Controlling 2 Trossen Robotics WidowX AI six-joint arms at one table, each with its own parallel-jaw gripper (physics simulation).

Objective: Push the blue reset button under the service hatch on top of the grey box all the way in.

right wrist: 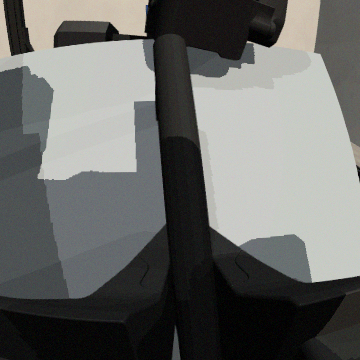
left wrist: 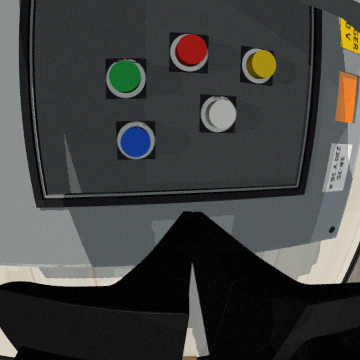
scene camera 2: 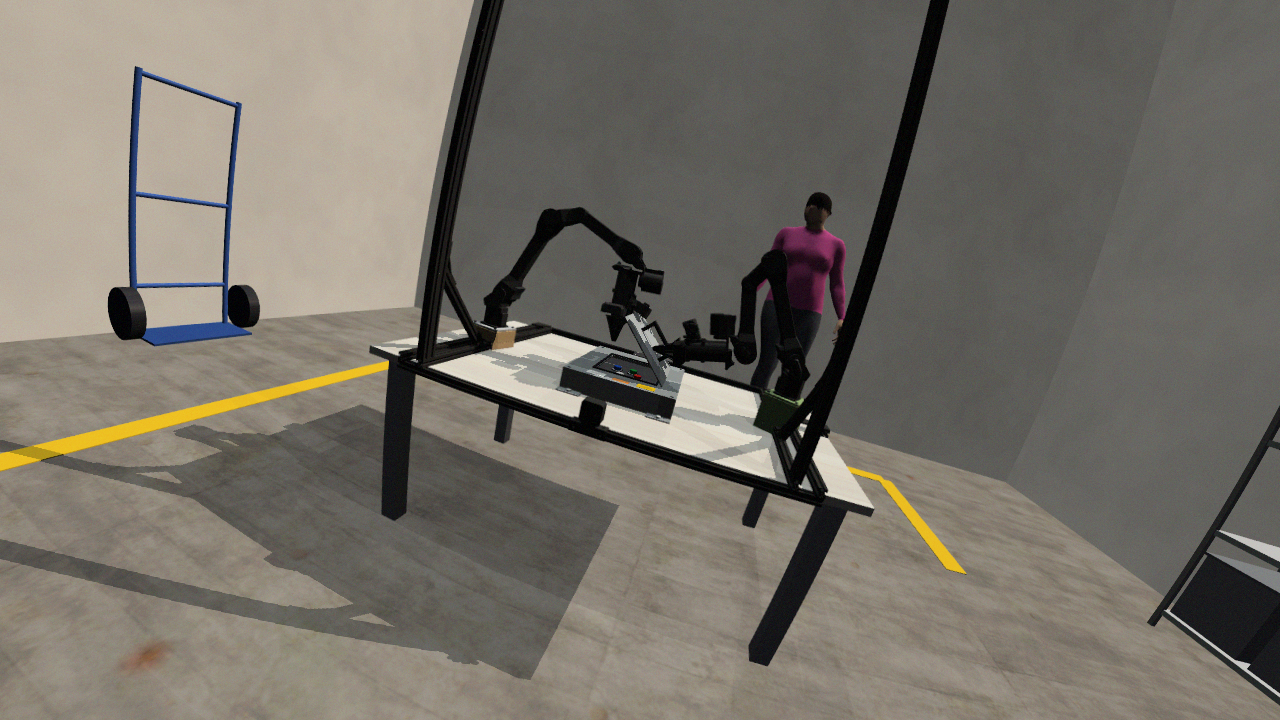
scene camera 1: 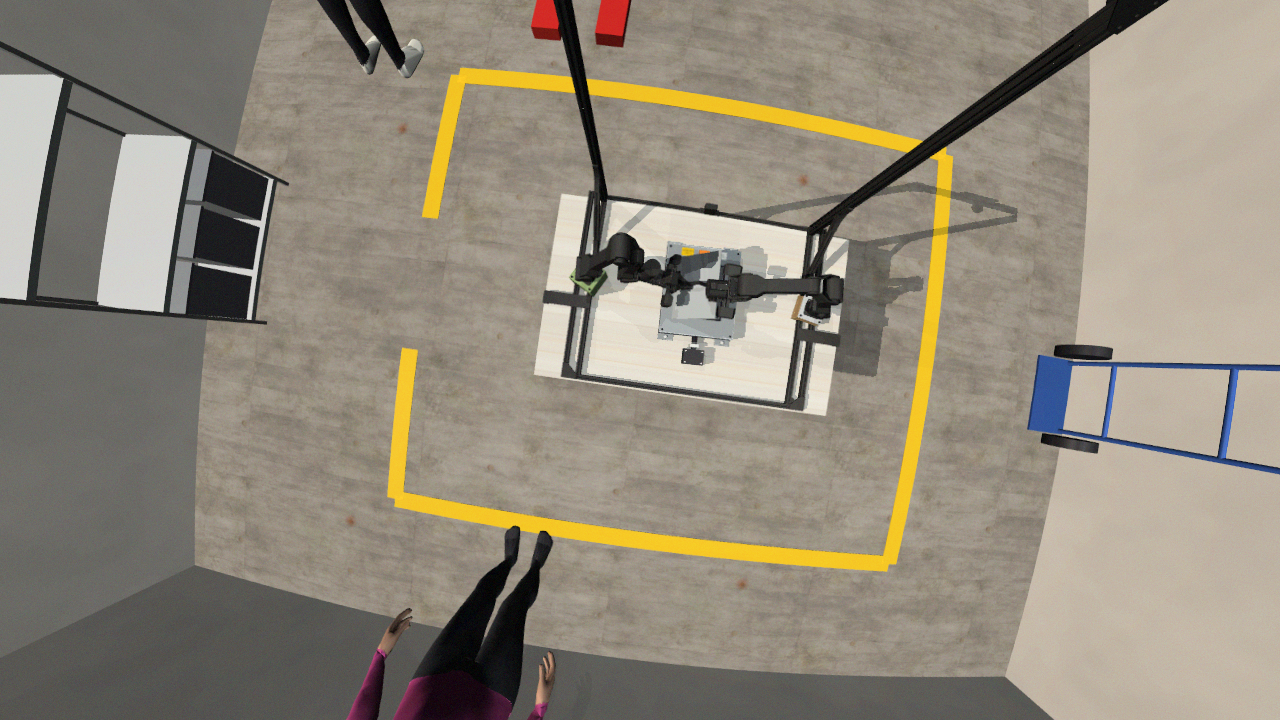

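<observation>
The grey box stands on the table with its hatch tilted up. The blue button sits in a white ring in the dark recess, below the green button; how far it stands out is hard to judge. My left gripper is shut and empty above the box; its tips appear beside the recess edge in the left wrist view. My right gripper is shut on the hatch's dark bar handle.
Red, yellow and white buttons share the recess. The raised hatch is close beside my left gripper. A black frame borders the table. A small black block is beside the box.
</observation>
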